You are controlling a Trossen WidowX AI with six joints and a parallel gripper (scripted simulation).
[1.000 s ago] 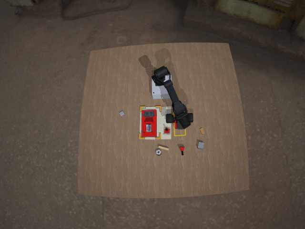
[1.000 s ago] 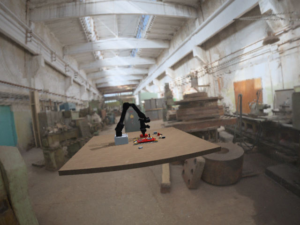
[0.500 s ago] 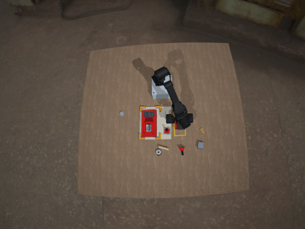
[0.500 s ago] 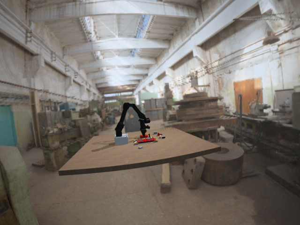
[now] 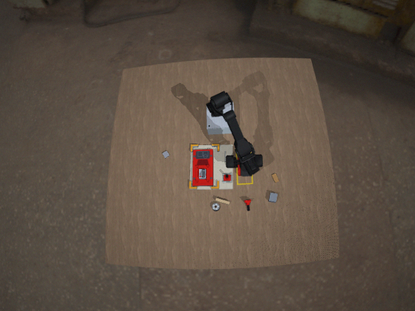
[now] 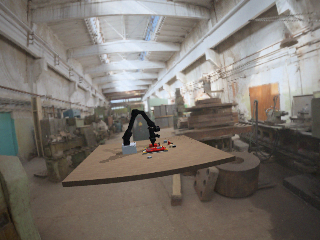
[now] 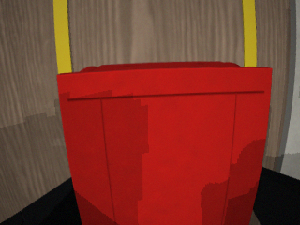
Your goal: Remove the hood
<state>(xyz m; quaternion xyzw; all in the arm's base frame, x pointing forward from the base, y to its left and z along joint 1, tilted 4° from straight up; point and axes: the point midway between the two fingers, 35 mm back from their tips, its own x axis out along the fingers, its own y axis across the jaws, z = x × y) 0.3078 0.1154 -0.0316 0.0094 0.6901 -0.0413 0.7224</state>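
My gripper tip is now right at the red hood. The rest, counted from my gripper tip: grey block 190 mm ahead, 140 mm to the left.
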